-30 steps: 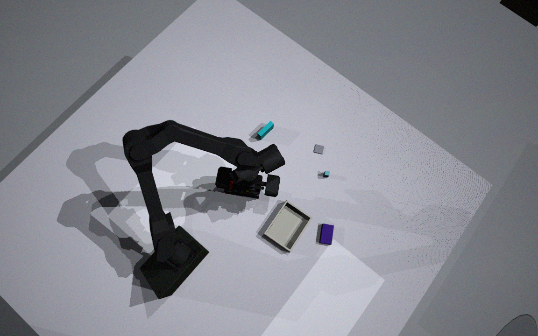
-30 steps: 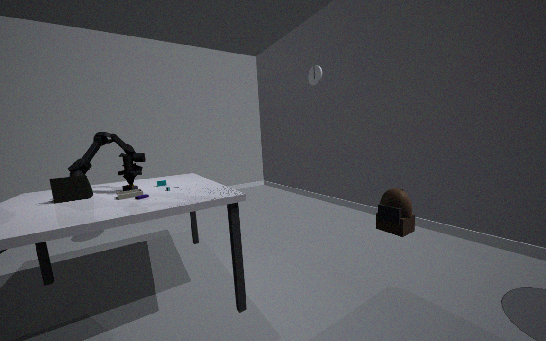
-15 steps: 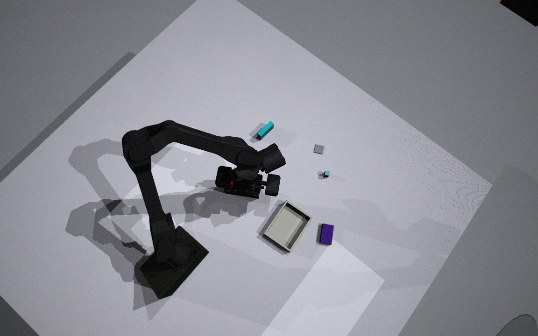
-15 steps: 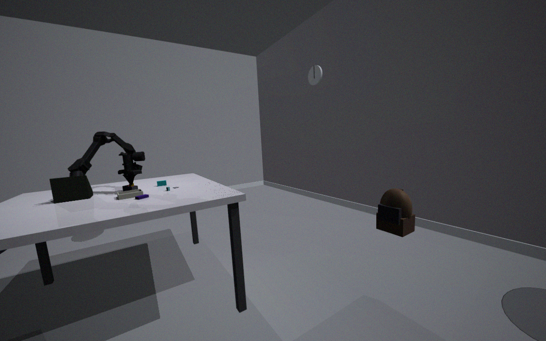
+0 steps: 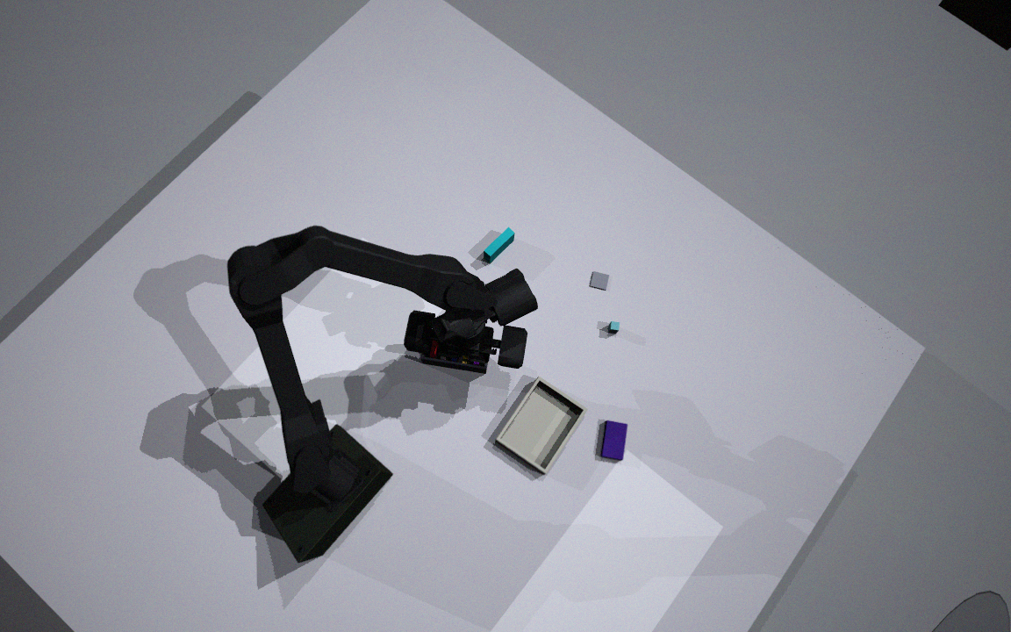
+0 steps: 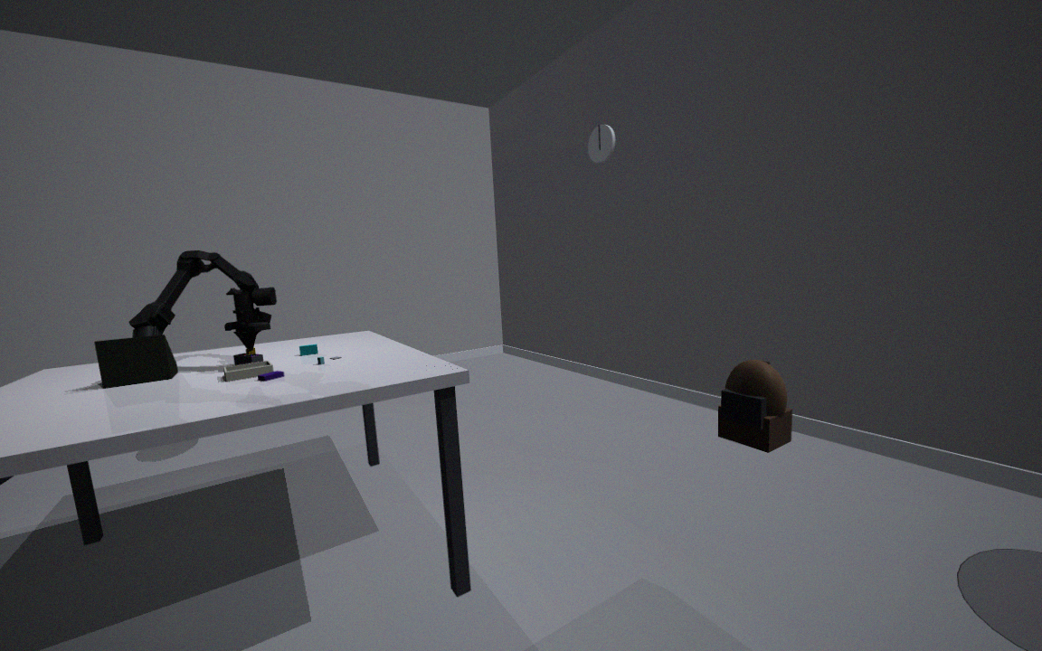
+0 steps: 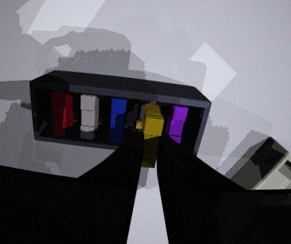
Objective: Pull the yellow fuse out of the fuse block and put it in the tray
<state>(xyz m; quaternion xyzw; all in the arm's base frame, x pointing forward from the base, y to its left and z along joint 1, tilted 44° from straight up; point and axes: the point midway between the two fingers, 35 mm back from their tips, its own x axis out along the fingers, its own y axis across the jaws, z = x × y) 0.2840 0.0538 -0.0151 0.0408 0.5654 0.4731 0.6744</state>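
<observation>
My gripper tip is 17 cm to the left of the beige tray, 6 cm above it and 1 cm short of it. Also, from my gripper tip: yellow fuse 1 cm below; then cyan bar 19 cm ahead, 11 cm to the left, 4 cm below; then small cyan cube 23 cm ahead, 14 cm to the right, 5 cm below.
</observation>
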